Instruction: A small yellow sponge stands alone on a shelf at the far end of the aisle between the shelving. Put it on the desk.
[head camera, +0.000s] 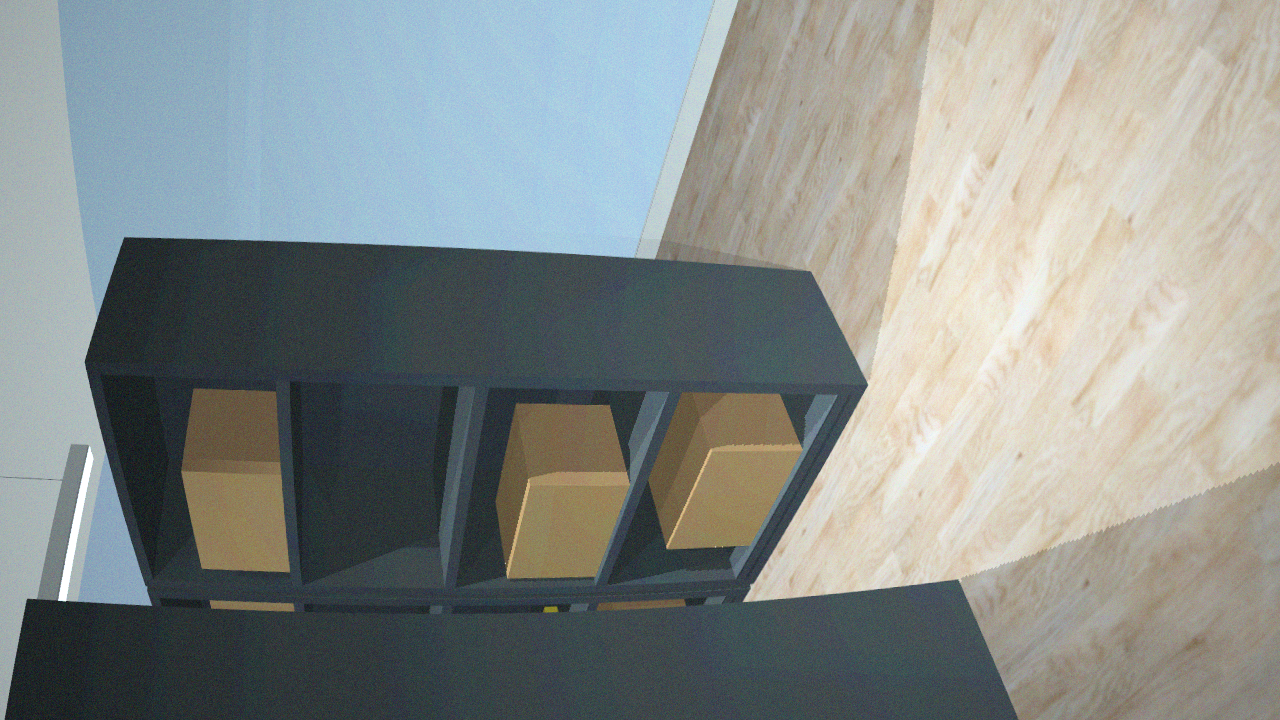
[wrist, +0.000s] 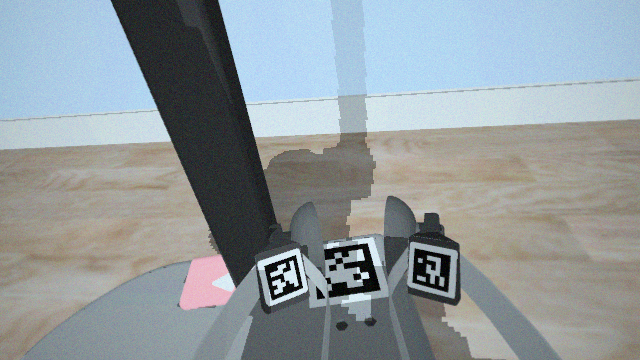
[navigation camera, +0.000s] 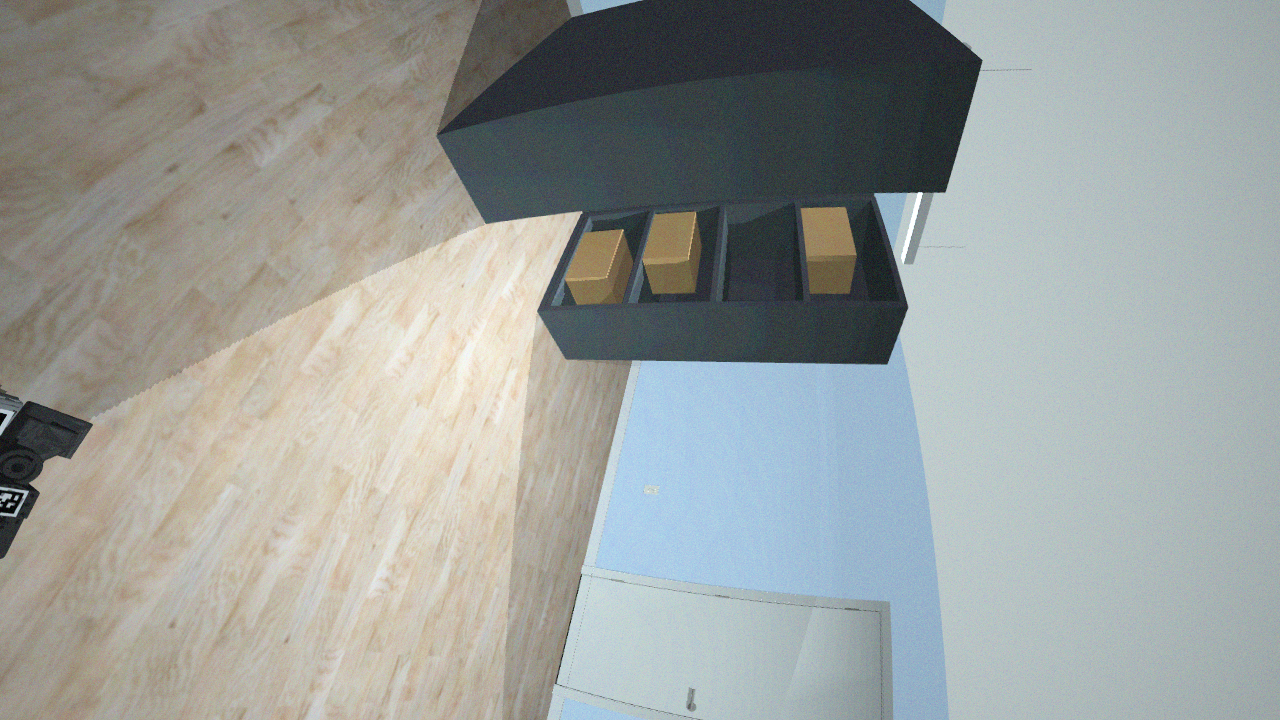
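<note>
A small yellow patch [head camera: 550,609], likely the sponge, shows in the head view in a compartment of the farther shelving. It is mostly cut off by the dark side of the nearer shelving [head camera: 501,667], so its shape is hidden. My gripper [wrist: 351,226] is open in the wrist view, with nothing between its fingertips, low above the wood floor and far from the yellow patch. Dark parts of my wrist show at the left edge of the navigation view. The desk does not show in any view.
The head and navigation views are turned sideways. Farther shelving [head camera: 465,313] [navigation camera: 716,333] holds brown boxes [head camera: 572,528] [navigation camera: 671,259]. Nearer shelving [navigation camera: 716,134] stands beside it. A door [navigation camera: 733,644] is in the blue wall. My base [wrist: 125,315] and mast [wrist: 200,125] show.
</note>
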